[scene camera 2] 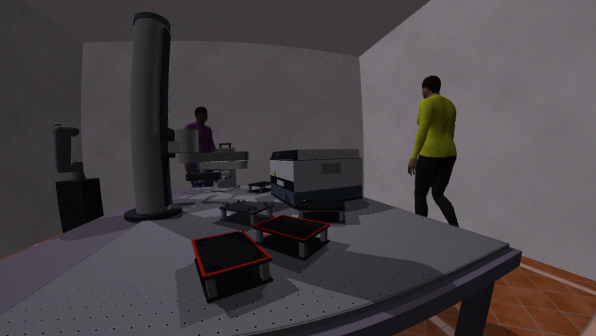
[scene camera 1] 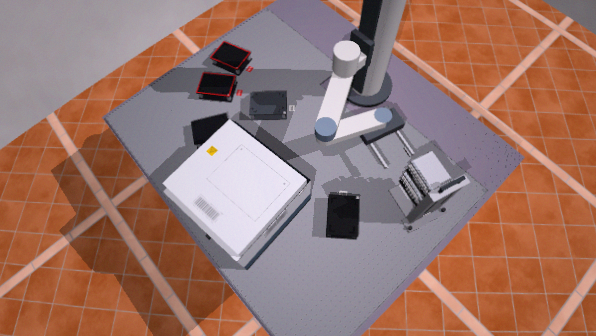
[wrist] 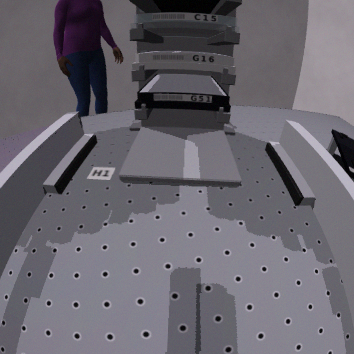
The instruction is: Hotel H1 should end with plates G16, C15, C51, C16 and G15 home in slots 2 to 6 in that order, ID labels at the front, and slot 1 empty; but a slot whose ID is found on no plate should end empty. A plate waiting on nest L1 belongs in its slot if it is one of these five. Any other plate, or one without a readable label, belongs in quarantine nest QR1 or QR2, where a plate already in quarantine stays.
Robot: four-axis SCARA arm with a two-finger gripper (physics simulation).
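Places are measured from the arm's base along level axes (x left, y back, z up), in millimetres.
Pixels of known places: gripper, fingertip midpoint: (scene camera 1: 399,161) (wrist: 181,125); arm's base, origin of the base link: (scene camera 2: 154,213) (scene camera 1: 365,85).
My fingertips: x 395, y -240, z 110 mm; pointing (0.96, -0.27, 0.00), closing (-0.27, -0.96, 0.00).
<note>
For each thing: its top centre in the pictures, then the offset to it from my fingertips.
- Plate G16, middle of its top: (wrist: 184,51) (scene camera 1: 420,185) dx +125, dy -34, dz +37 mm
- plate C15, middle of its top: (wrist: 184,21) dx +125, dy -34, dz +73 mm
- grey nest, middle of its top: (scene camera 2: 246,203) (scene camera 1: 267,101) dx -602, dy -190, dz -37 mm
- black nest, middle of its top: (scene camera 1: 343,214) (scene camera 2: 262,182) dx -4, dy -309, dz -42 mm
- dark nest, middle of its top: (scene camera 2: 322,203) (scene camera 1: 210,127) dx -675, dy -460, dz -43 mm
- big white device, middle of its top: (scene camera 1: 233,181) (scene camera 2: 312,150) dx -314, dy -557, dz +159 mm
The plate hotel H1 (scene camera 1: 426,206) (wrist: 145,169) stands at the table's right in scene camera 1, with several plates stacked. In the wrist view, plate G51 (wrist: 185,98), with a black rim, sits in the lowest slot shown. Plate G16 (wrist: 185,59) is above it and plate C15 (wrist: 180,19) above that; the higher labels are out of view. My gripper (scene camera 1: 399,160) (wrist: 181,125) is partly open and empty, low in front of the hotel, its fingers apart from G51. Two red-edged quarantine nests (scene camera 1: 216,85) (scene camera 1: 230,55) (scene camera 2: 231,252) (scene camera 2: 292,227) bear no visible plate.
A grey nest (scene camera 1: 268,104) (scene camera 2: 246,207) shows no plate; its label is too small to read. A black nest (scene camera 1: 343,215) (scene camera 2: 260,186) stands left of the hotel. Another dark nest (scene camera 1: 209,128) (scene camera 2: 321,207) is partly hidden by the big white device (scene camera 1: 240,175) (scene camera 2: 325,175).
</note>
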